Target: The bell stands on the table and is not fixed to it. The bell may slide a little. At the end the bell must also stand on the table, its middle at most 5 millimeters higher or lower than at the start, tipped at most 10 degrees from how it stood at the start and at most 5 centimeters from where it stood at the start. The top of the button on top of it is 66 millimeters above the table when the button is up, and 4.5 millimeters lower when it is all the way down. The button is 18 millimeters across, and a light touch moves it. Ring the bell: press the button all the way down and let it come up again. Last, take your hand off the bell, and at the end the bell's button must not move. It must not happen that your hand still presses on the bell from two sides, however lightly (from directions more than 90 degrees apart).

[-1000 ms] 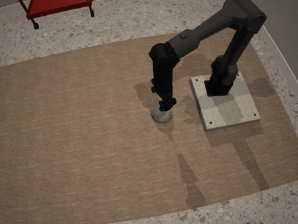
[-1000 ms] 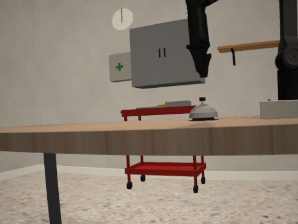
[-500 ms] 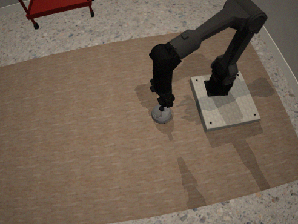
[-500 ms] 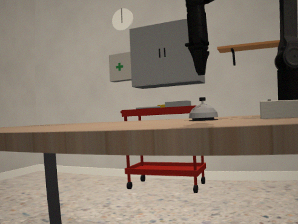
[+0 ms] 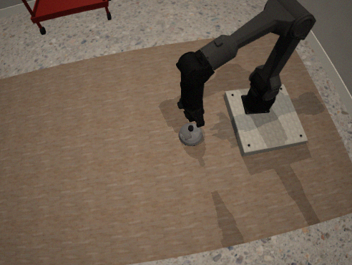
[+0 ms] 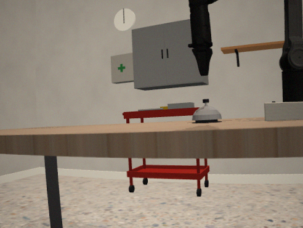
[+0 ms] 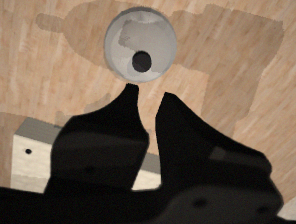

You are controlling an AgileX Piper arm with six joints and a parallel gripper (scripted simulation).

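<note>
The button is 9 cm below my hand. Also, from my hand: bell (10 cm below).
</note>
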